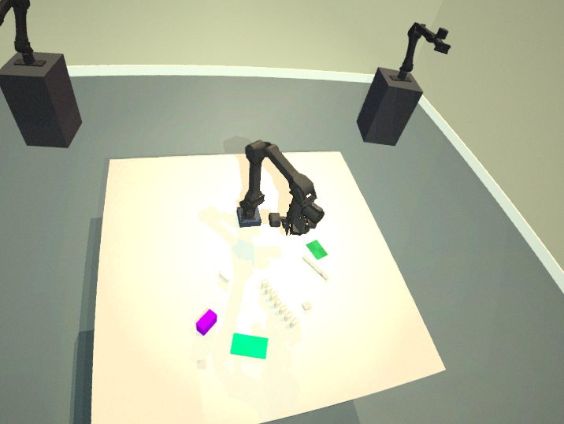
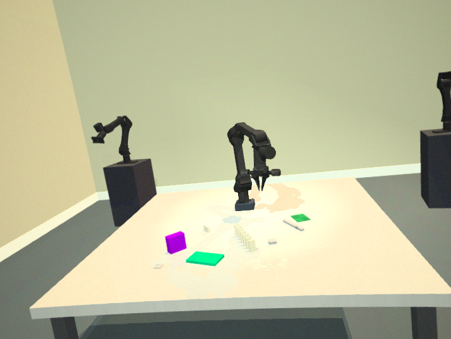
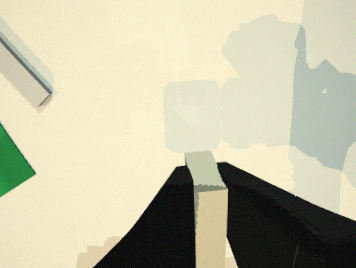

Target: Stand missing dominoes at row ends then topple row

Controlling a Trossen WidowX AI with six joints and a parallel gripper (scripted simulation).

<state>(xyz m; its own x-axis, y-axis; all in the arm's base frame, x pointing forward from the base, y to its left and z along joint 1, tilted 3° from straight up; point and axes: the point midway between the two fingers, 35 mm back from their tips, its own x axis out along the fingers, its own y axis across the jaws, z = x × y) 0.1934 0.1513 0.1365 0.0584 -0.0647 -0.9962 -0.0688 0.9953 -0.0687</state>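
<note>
Right now the long bar is 70 mm ahead of my gripper tip, 150 mm to the left of it and 140 mm below it. Round my gripper tip: small green pad (30 mm behind, 170 mm to the left, 150 mm below); then flat teal plate (410 mm ahead, 140 mm to the right, 140 mm below); then purple block (330 mm ahead, 300 mm to the right, 110 mm below).
</note>
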